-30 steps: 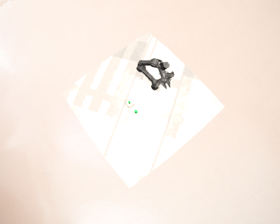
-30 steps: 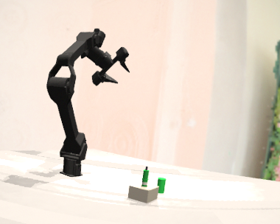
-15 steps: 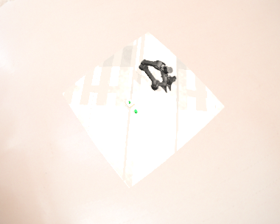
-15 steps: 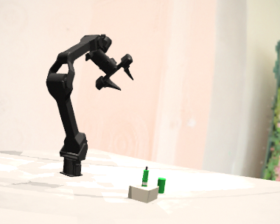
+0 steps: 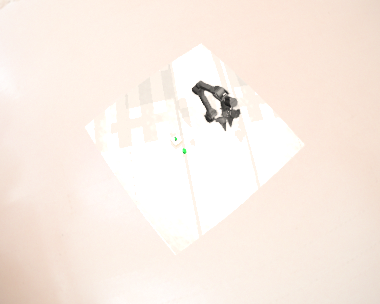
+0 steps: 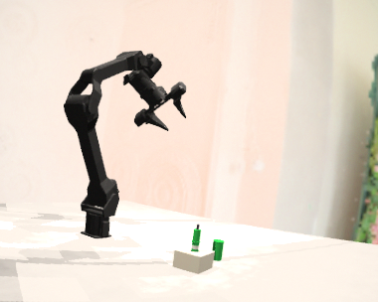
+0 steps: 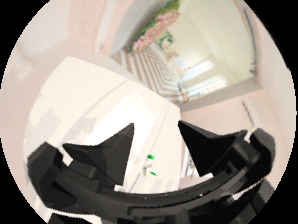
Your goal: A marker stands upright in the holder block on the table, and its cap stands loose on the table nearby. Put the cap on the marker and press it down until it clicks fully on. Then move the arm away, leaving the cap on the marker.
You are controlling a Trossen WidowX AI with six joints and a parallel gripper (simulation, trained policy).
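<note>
My gripper tip is 310 mm above the green cap, 260 mm short of it and 160 mm to the left of it. Also, from my gripper tip: green marker: 260 mm to the right, 260 mm below, 260 mm ahead; then pale holder block: 320 mm below, 260 mm to the right, 260 mm ahead.
</note>
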